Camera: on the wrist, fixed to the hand. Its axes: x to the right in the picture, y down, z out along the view.
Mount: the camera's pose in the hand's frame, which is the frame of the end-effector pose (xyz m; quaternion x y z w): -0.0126 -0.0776 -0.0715 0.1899 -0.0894 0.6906 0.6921
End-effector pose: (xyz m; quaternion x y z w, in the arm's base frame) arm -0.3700 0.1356 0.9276 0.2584 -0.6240 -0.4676 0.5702
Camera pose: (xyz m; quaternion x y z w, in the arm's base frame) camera -0.3155 0.0924 0.8473 -0.1856 -0.7501 0.1656 0.6127
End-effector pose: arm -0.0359 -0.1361 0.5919 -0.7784 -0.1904 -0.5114 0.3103
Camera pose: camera -0.1371 -0.1273 0.6231 -0.6570 0.2809 -0.0339 0.6987
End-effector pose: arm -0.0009 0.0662 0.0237 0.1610 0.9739 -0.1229 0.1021
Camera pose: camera -0.0269 0.0108 0.1106 0.7924 0.5304 -0.2139 0.2120
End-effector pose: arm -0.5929 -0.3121 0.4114 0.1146 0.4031 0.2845 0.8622
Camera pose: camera -0.6228 -0.3847 0.3398 0.5469 0.1768 0.7056 0.4145
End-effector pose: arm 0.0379 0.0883 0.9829 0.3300 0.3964 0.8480 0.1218
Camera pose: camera -0.0038 0.0910 0.8852 -0.6011 -0.1966 -0.5662 0.5286
